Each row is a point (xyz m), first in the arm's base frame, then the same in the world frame.
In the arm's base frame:
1: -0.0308 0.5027 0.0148
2: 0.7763 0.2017 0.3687
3: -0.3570 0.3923 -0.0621
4: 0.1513 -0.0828 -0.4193
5: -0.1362 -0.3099 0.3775
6: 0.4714 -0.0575 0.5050
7: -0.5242 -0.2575 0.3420
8: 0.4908 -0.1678 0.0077
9: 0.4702 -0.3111 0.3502
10: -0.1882 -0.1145 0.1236
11: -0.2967 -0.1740 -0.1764
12: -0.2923 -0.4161 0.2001
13: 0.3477 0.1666 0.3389
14: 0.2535 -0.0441 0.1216
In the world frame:
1: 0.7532 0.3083 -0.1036
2: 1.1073 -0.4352 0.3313
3: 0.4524 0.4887 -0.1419
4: 0.3130 -0.2588 -0.3249
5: 0.1701 -0.0025 0.5016
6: 0.7616 -0.3148 0.5429
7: -0.0353 0.3286 0.4497
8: 0.5639 -0.4924 0.1079
9: 0.5307 -0.4902 0.4782
10: 0.2209 0.1005 0.1980
11: 0.0339 0.0929 -0.0671
12: -0.0498 0.0252 0.3674
13: 0.8128 -0.1209 0.3129
14: 0.5418 -0.2102 0.1749

